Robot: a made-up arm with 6 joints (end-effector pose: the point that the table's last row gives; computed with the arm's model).
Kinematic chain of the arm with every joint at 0, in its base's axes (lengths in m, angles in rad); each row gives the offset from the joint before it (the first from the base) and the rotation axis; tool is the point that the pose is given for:
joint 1: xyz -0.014 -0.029 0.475 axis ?
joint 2: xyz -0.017 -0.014 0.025 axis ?
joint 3: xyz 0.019 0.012 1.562 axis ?
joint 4: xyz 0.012 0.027 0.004 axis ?
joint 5: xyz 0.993 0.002 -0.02 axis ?
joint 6: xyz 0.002 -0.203 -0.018 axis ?
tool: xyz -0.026 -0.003 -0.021
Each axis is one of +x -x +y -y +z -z.
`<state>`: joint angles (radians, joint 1 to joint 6).
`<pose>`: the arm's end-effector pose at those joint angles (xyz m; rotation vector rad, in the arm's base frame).
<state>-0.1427 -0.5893 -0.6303 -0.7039 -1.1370 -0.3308</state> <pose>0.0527 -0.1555 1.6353 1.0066 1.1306 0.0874</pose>
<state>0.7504 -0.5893 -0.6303 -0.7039 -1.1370 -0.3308</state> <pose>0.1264 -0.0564 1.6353 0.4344 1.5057 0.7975</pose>
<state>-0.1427 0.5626 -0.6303 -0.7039 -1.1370 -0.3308</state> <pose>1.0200 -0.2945 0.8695 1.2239 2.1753 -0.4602</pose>
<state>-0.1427 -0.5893 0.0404 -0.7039 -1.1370 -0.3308</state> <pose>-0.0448 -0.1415 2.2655 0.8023 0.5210 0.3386</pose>
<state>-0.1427 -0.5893 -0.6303 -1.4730 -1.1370 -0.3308</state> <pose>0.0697 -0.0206 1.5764 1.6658 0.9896 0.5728</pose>
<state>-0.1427 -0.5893 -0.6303 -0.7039 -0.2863 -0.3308</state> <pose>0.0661 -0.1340 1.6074 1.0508 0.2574 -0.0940</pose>
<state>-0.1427 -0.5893 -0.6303 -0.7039 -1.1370 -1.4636</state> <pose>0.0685 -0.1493 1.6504 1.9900 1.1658 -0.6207</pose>
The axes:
joint 1: +z
joint 2: +y
joint 3: -y
joint 4: -x
joint 5: -y
joint 6: -x

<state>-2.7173 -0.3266 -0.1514 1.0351 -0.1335 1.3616</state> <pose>-0.4575 -0.0983 2.3300 -0.5065 2.8532 -1.1689</pose>
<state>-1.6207 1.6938 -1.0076 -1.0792 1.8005 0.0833</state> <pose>-0.0805 -0.5264 0.0181 0.1031 1.4358 -2.2216</pose>
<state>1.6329 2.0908 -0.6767 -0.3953 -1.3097 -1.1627</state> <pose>0.1031 0.3788 -0.5818 -1.6438 1.0625 -2.1365</pose>
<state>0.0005 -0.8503 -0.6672 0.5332 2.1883 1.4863</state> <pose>-0.1935 -0.2106 1.8225 -0.9921 -2.2963 -1.2533</pose>
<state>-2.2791 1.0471 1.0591 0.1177 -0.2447 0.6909</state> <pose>-1.6712 -1.6631 1.2606 -0.1558 1.0106 -2.0542</pose>
